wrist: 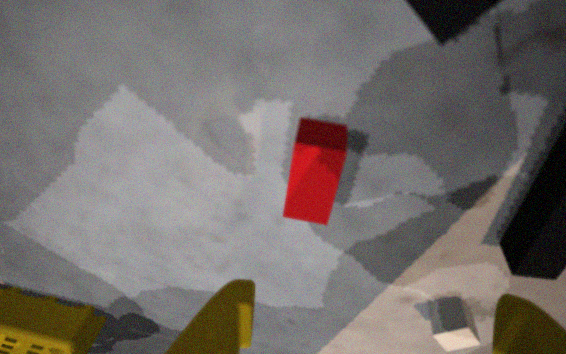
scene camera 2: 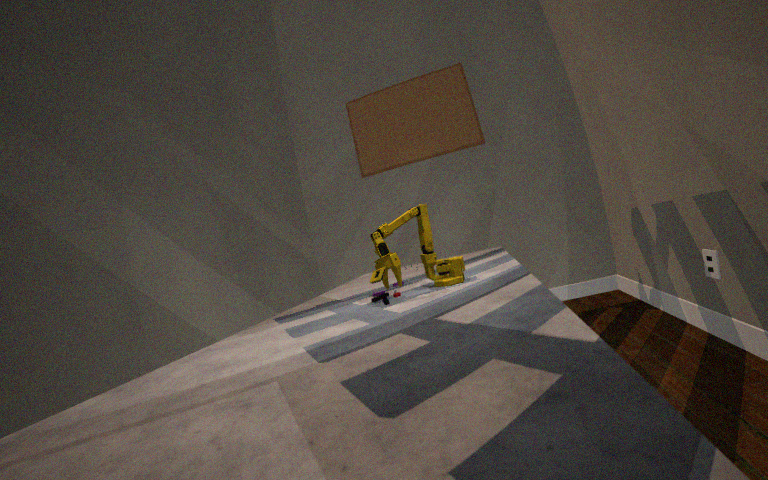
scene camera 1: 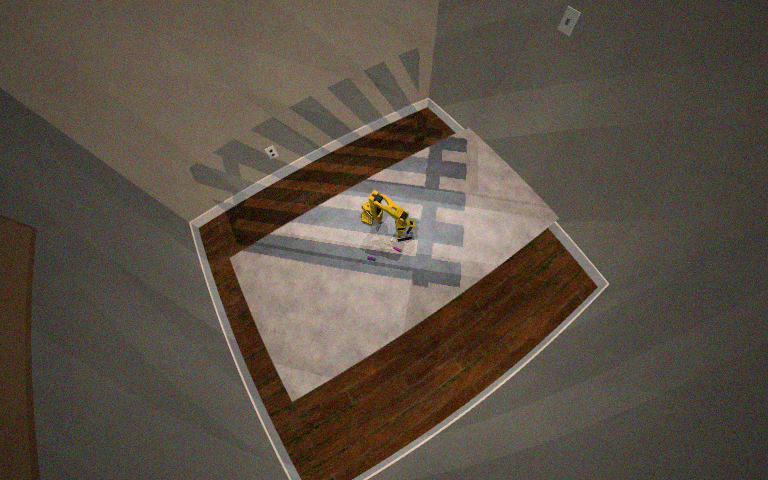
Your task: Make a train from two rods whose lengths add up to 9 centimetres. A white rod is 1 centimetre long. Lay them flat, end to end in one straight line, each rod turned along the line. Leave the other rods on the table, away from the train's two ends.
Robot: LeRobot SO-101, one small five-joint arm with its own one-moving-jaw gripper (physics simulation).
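Observation:
My gripper is open and empty, with a wide gap between its two jaws. In the wrist view a red rod lies flat beyond the tips; it also shows in scene camera 2 as a red spot. A short white rod lies near the right jaw, inside the gap as drawn. Parts of one black rod at the top right and another black rod at the right edge show. In scene camera 1, two purple rods lie apart, in front of the arm.
In scene camera 1, two black rods lie close beside the gripper. In scene camera 2, purple and black rods are bunched left of the red one. The arm's yellow base stands on the pale surface, crossed by shadow bands.

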